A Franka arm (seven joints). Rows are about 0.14 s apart.
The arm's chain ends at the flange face. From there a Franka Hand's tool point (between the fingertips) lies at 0.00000 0.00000 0.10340 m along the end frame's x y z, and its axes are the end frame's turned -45 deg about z.
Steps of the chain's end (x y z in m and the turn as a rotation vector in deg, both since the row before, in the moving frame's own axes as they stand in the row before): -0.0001 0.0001 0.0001 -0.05 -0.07 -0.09; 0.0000 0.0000 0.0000 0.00 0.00 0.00; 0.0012 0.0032 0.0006 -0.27 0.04 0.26; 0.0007 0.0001 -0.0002 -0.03 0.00 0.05; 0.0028 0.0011 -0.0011 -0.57 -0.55 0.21; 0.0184 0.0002 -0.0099 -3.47 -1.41 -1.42; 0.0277 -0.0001 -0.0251 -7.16 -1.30 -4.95; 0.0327 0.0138 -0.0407 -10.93 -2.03 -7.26; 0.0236 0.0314 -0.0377 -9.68 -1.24 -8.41
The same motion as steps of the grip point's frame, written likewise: -0.0003 0.0000 0.0001 0.01 -0.08 -0.09; 0.0000 0.0000 0.0000 0.00 0.00 0.00; -0.0017 0.0035 0.0006 -0.22 -0.16 0.26; 0.0004 0.0006 -0.0002 -0.02 -0.02 0.05; -0.0002 0.0028 -0.0011 -0.01 -0.79 0.21; 0.0067 0.0159 -0.0101 -1.46 -3.45 -1.42; 0.0092 0.0274 -0.0259 -4.14 -5.98 -4.95; -0.0023 0.0452 -0.0426 -6.29 -9.16 -7.26; -0.0185 0.0506 -0.0392 -5.97 -7.72 -8.41
